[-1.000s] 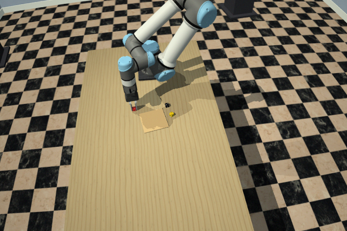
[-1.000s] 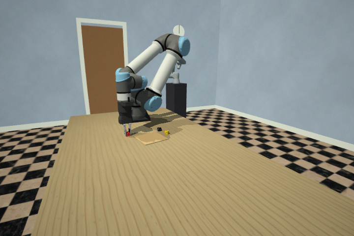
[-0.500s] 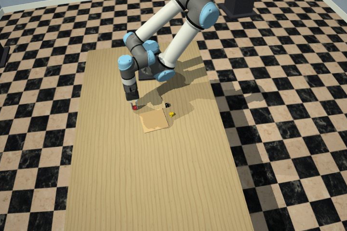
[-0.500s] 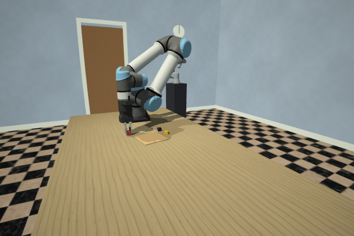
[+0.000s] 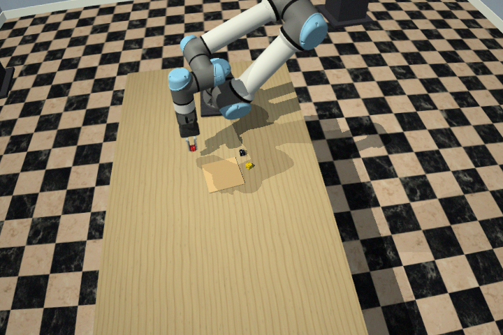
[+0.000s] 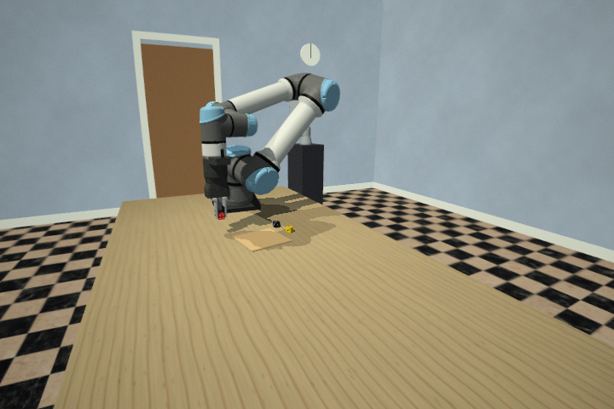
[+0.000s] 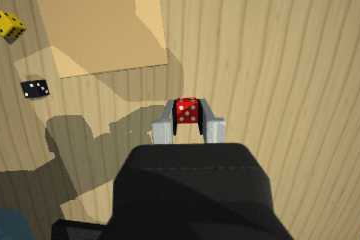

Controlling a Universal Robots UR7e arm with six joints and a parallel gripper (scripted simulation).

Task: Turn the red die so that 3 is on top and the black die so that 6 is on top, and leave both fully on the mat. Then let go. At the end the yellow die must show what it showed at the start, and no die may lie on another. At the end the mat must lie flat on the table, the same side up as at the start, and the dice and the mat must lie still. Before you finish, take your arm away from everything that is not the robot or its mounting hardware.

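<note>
Now: hand 20 cm to the right of the yellow die, 11 cm short of it and 7 cm above it. Round my hand: black die 19 cm to the left, 7 cm below, 3 cm ahead; red die 1 cm below; tan mat 11 cm ahead, 9 cm to the left, 8 cm below.
</note>
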